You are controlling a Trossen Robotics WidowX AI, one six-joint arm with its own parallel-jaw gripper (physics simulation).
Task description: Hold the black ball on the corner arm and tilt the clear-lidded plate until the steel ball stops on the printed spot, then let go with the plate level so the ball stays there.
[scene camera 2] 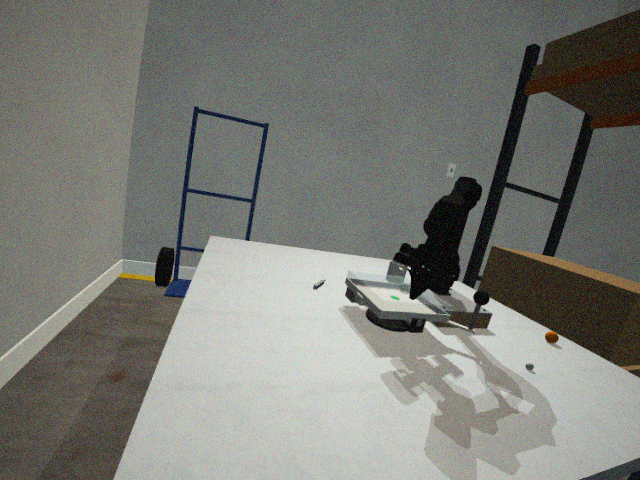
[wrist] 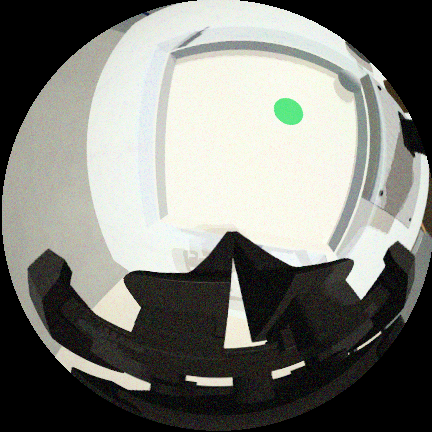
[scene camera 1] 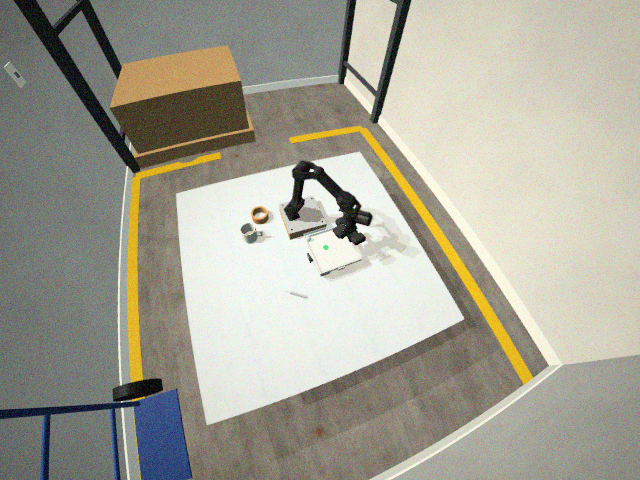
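The clear-lidded plate (scene camera 1: 343,258) (scene camera 2: 356,290) (wrist: 161,165) stands beside the robot base and looks slightly tilted in scene camera 2. Its printed green spot (scene camera 1: 325,247) (scene camera 2: 394,297) (wrist: 288,111) is off centre. The steel ball (wrist: 348,81) lies in the upper right corner of the plate in the wrist view, away from the spot. A black ball (scene camera 2: 481,297) on a thin post stands right of the plate in scene camera 2; it does not show in the wrist view. My gripper (scene camera 1: 348,235) (scene camera 2: 413,297) (wrist: 231,235) is shut and empty, low by the plate's edge, apart from the black ball.
The grey base plate (scene camera 1: 303,227) of the arm is close to the plate. A grey mug (scene camera 1: 249,233) and a wooden ring (scene camera 1: 252,215) stand left of it. A pen-like stick (scene camera 1: 298,295) (scene camera 2: 318,284) lies farther off. Scene camera 2 shows an orange ball (scene camera 2: 551,337) and a small grey ball (scene camera 2: 529,366).
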